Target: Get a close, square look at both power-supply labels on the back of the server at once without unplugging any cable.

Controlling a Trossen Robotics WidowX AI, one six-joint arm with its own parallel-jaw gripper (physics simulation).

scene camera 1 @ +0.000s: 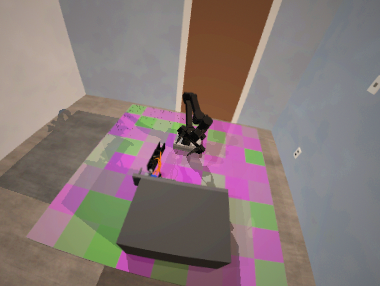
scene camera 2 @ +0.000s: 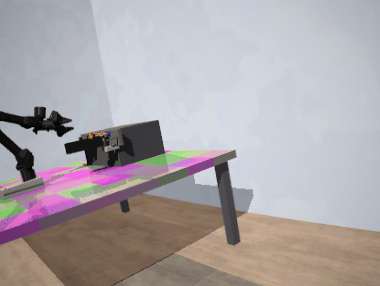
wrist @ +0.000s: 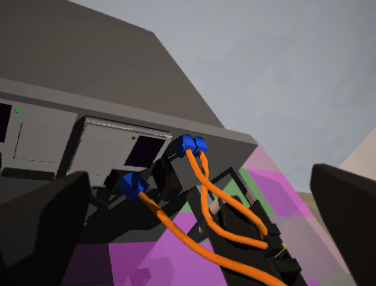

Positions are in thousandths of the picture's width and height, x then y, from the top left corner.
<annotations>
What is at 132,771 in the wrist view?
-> The gripper.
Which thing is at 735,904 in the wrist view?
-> A dark bracket.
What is the gripper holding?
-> Nothing.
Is the gripper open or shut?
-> Open.
</annotations>
